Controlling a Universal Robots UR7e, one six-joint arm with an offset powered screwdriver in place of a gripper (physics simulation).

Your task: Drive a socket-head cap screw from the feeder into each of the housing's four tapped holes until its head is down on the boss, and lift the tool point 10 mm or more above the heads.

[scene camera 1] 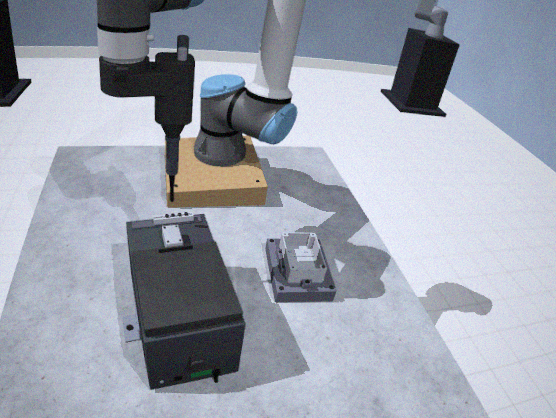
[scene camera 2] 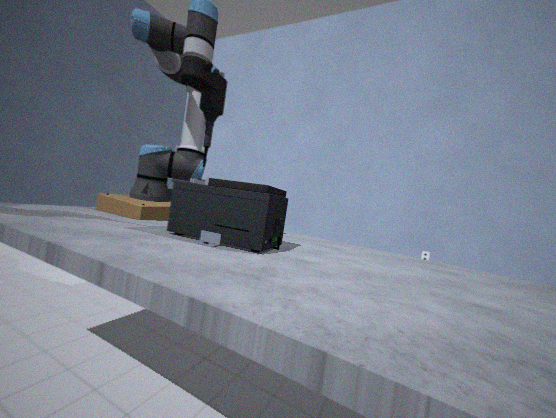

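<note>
The screwdriver's bit tip (scene camera 1: 172, 200) (scene camera 2: 204, 164) hangs upright above the far end of the dark feeder (scene camera 1: 192, 285) (scene camera 2: 215, 212), apart from it; no screw shows on the bit. Several dark screw heads (scene camera 1: 180, 214) stand in a row on the feeder's light rail, below and slightly beyond the tip. The light grey open housing (scene camera 1: 305, 274) sits in a dark fixture (scene camera 1: 305, 296) to the right of the feeder. A dark screw head (scene camera 1: 323, 266) shows at its near right corner; the other three corners show smaller dark spots, too small to tell apart. The housing does not show in scene camera 2.
The arm's base stands on a wooden block (scene camera 1: 220, 196) (scene camera 2: 135, 207) behind the feeder. A small white block (scene camera 1: 172, 235) lies on the feeder's top near the rail. A raised dark cover (scene camera 1: 187, 285) stands nearer the camera. A black pedestal (scene camera 1: 425, 70) stands on the floor at the back right.
</note>
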